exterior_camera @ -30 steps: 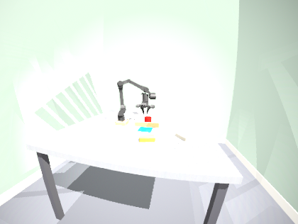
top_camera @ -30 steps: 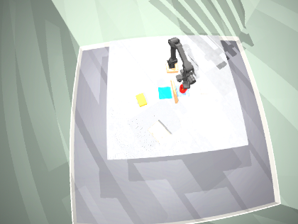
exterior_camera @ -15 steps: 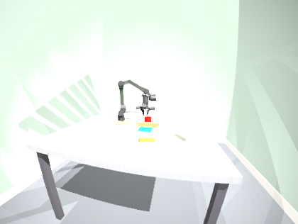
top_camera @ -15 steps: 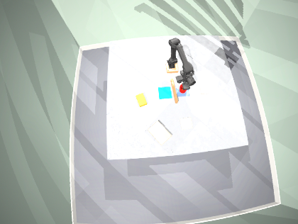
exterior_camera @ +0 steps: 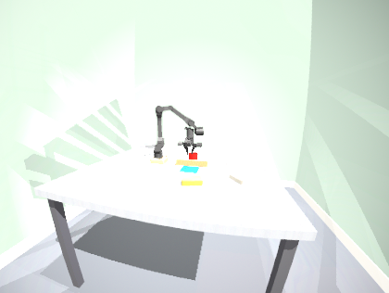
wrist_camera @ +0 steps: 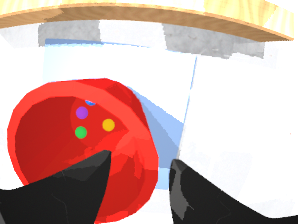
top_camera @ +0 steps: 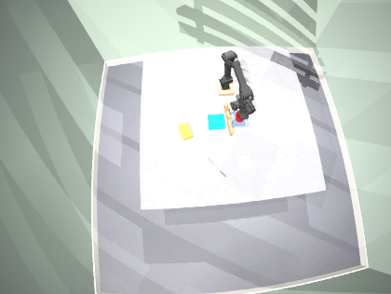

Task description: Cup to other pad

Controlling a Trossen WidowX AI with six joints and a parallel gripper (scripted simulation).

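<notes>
The red cup is 30 mm ahead of my gripper tip and 20 mm below it. Also, from my gripper tip: thin wooden stick 80 mm to the right, 50 mm below, 30 mm ahead; then cyan pad 170 mm to the right, 70 mm below, 40 mm ahead; then pale blue pad 70 mm below, 30 mm ahead.
</notes>
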